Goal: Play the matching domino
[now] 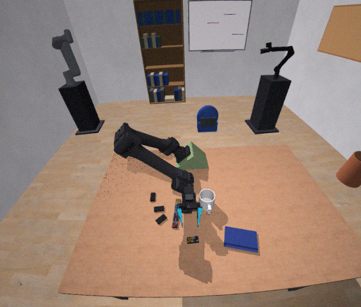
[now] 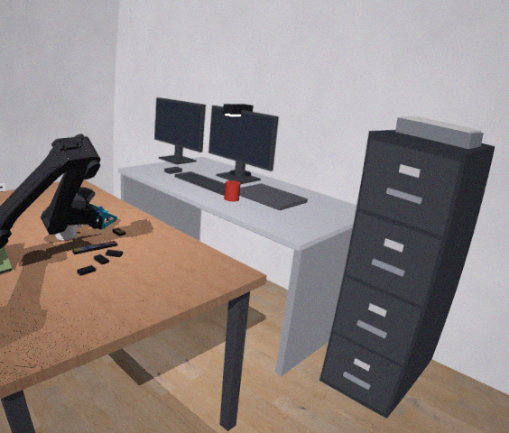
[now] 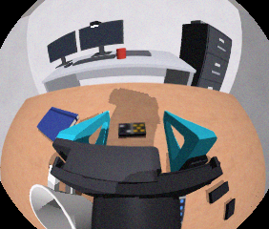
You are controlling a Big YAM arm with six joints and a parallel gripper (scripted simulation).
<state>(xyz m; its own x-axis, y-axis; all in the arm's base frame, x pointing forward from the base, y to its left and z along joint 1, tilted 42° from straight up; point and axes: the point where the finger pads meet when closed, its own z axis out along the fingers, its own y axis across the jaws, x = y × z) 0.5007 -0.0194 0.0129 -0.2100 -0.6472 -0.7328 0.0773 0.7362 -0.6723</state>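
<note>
The domino lies 4 cm ahead of my hand, 1 cm to the left of it and 8 cm below it. Also, from my hand: blue book 7 cm ahead, 23 cm to the left, 8 cm below.
</note>
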